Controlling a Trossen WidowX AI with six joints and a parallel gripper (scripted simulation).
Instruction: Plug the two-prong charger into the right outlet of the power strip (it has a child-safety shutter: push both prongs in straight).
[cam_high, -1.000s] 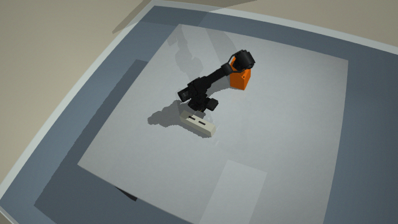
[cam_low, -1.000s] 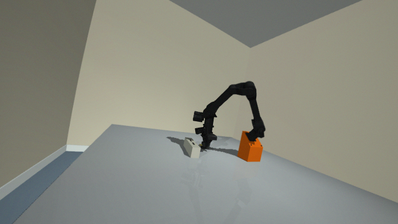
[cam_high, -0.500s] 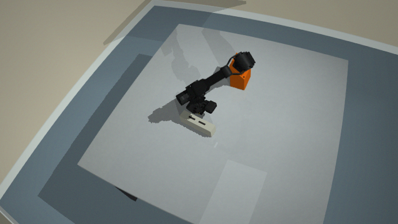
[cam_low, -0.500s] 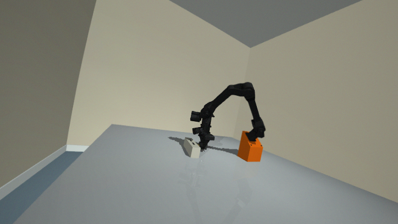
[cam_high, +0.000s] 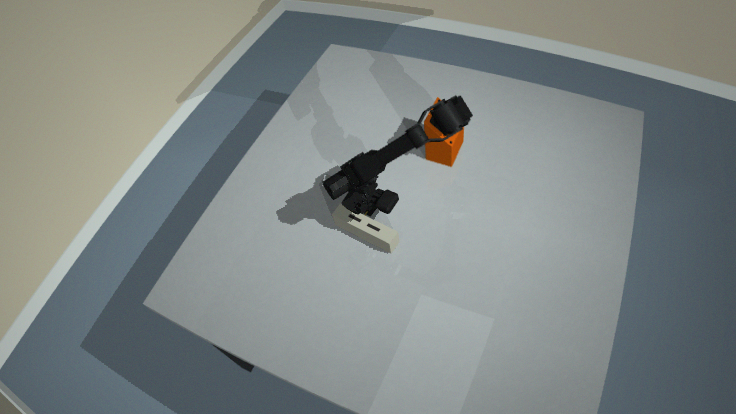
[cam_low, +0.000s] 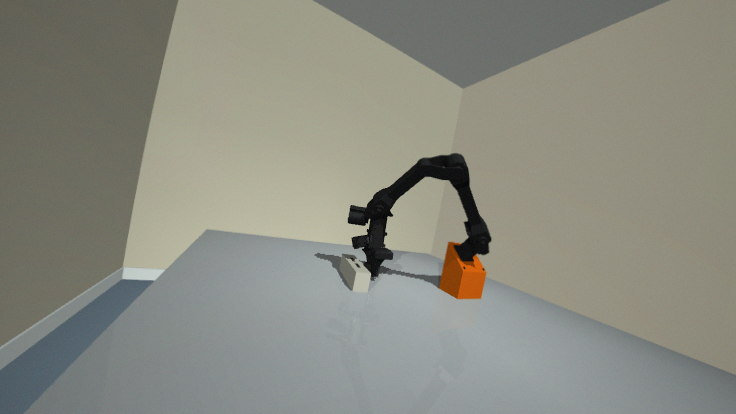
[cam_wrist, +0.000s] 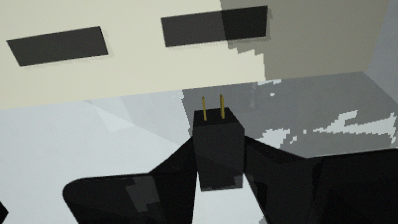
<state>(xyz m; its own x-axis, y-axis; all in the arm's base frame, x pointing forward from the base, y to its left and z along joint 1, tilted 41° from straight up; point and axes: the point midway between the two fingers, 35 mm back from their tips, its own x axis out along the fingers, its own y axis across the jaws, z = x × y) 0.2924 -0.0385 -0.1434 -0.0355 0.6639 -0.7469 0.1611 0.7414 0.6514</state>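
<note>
My gripper tip is 20 mm short of the dark grey charger and 10 mm below it.
</note>
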